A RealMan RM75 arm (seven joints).
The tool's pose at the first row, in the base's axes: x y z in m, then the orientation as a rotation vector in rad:
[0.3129, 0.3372, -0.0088, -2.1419, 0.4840, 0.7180]
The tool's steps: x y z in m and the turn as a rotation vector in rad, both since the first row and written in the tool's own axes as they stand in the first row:
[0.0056, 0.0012, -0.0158, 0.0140, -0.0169, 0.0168]
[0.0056, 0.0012, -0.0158, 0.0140, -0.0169, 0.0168]
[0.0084, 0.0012, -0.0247, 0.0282, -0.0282, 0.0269]
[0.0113, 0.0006, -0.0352, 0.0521, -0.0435, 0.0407]
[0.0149, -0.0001, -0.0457, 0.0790, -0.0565, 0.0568]
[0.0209, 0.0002, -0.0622, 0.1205, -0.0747, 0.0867]
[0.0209, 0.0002, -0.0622, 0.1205, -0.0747, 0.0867]
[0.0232, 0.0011, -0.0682, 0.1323, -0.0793, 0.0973]
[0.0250, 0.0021, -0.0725, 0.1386, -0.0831, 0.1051]
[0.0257, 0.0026, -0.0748, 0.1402, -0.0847, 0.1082]
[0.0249, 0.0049, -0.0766, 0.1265, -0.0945, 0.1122]
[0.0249, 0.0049, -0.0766, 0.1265, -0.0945, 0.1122]
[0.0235, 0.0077, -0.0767, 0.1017, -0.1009, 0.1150]
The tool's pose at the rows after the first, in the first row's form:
[0.3217, 0.3234, -0.0050, -2.1194, 0.4972, 0.7394]
[0.3217, 0.3234, -0.0050, -2.1194, 0.4972, 0.7394]
[0.3267, 0.3161, -0.0022, -2.0998, 0.5059, 0.7511]
[0.3327, 0.3078, 0.0017, -2.0689, 0.5189, 0.7650]
[0.3393, 0.2996, 0.0052, -2.0358, 0.5361, 0.7763]
[0.3491, 0.2857, 0.0096, -1.9846, 0.5686, 0.7941]
[0.3491, 0.2857, 0.0096, -1.9846, 0.5686, 0.7941]
[0.3524, 0.2802, 0.0107, -1.9699, 0.5802, 0.7996]
[0.3546, 0.2760, 0.0112, -1.9611, 0.5880, 0.8050]
[0.3556, 0.2738, 0.0116, -1.9584, 0.5908, 0.8076]
[0.3543, 0.2711, 0.0118, -1.9658, 0.5868, 0.8252]
[0.3543, 0.2711, 0.0118, -1.9658, 0.5868, 0.8252]
[0.3517, 0.2694, 0.0111, -1.9853, 0.5807, 0.8433]

